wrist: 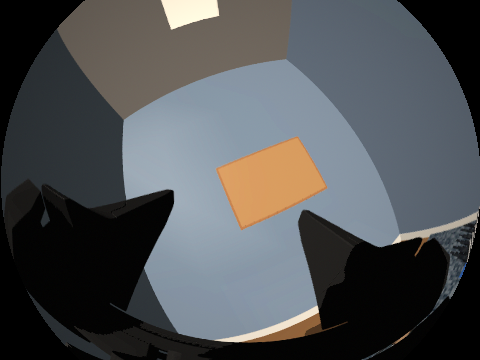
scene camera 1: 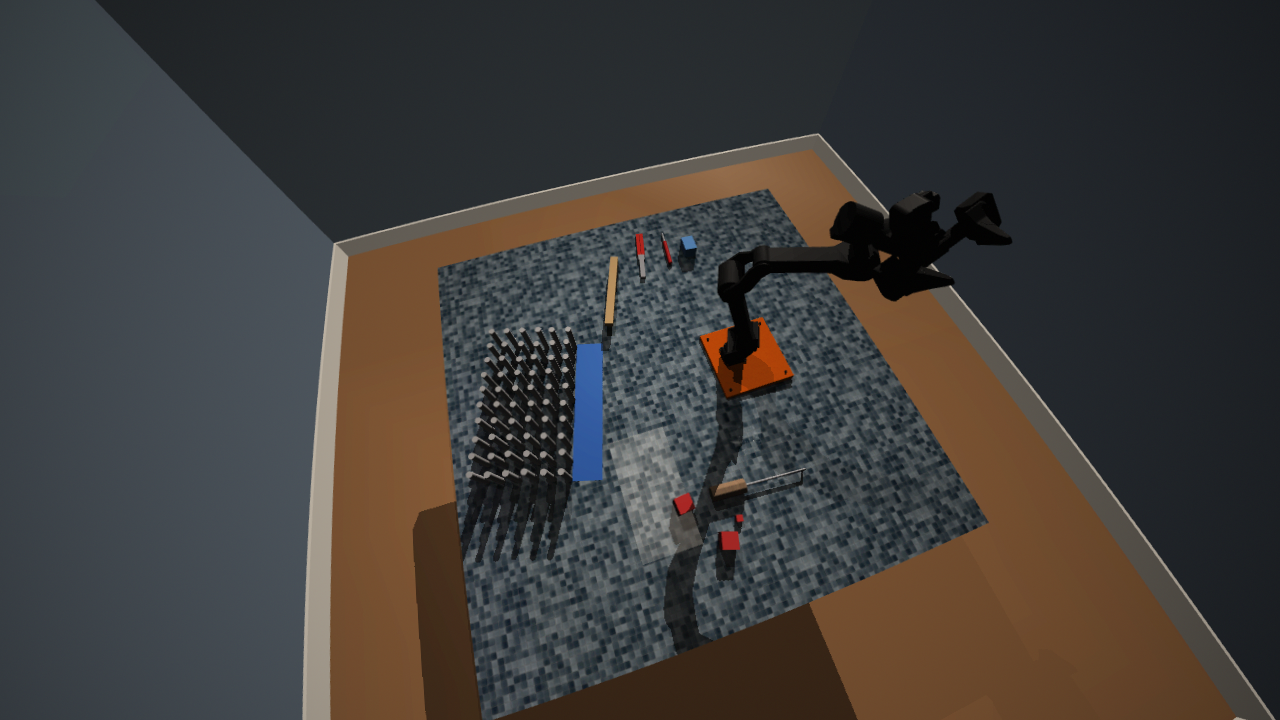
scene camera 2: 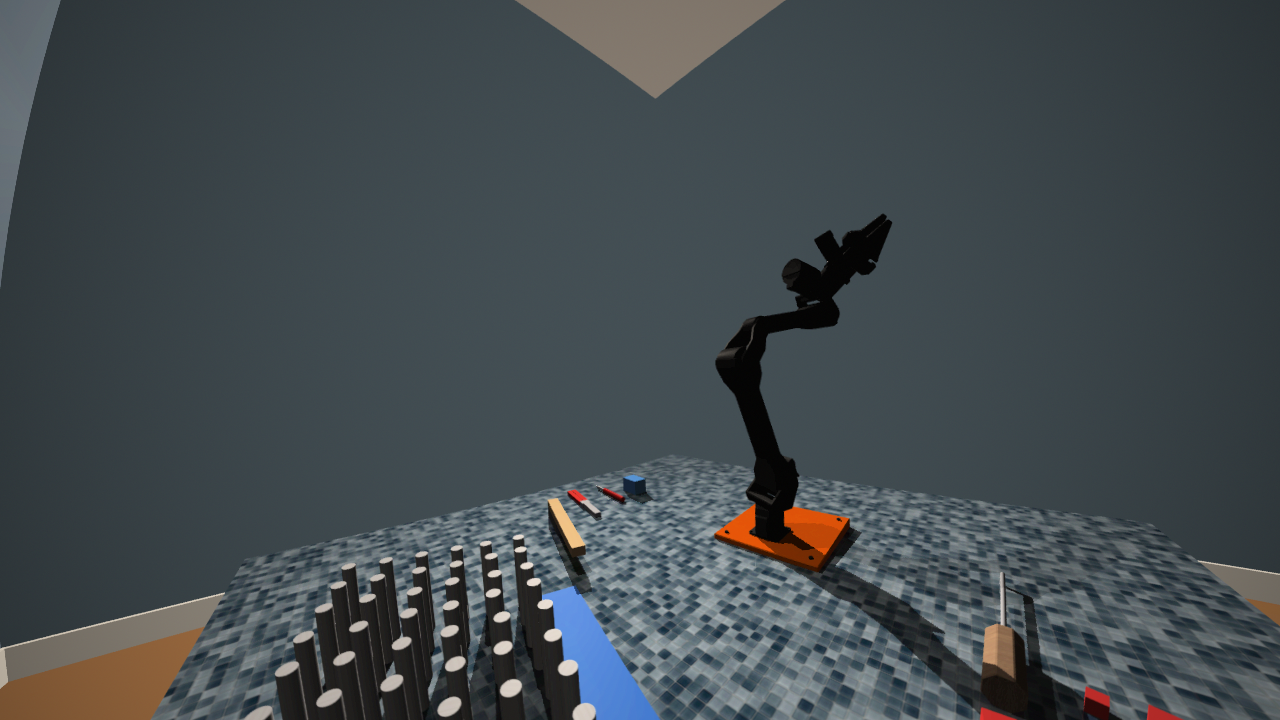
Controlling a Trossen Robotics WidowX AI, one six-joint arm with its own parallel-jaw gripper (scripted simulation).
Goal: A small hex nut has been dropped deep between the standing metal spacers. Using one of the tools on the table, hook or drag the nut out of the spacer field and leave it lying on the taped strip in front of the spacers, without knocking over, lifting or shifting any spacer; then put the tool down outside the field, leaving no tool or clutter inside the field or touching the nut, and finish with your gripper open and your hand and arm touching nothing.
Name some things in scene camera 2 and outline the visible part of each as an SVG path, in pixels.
The gripper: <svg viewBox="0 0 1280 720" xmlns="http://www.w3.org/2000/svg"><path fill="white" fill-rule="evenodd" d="M882 213L861 230L846 232L842 238L843 245L840 248L833 232L829 230L814 239L827 261L822 270L833 282L839 286L844 286L844 284L847 285L854 273L858 272L861 275L867 275L876 268L875 263L868 261L871 259L877 263L891 228L892 222L889 219L886 220L887 216Z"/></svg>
A long wooden stick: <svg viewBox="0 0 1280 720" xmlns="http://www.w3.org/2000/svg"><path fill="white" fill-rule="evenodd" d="M548 500L548 517L556 535L562 535L572 558L586 555L586 545L558 498Z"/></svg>
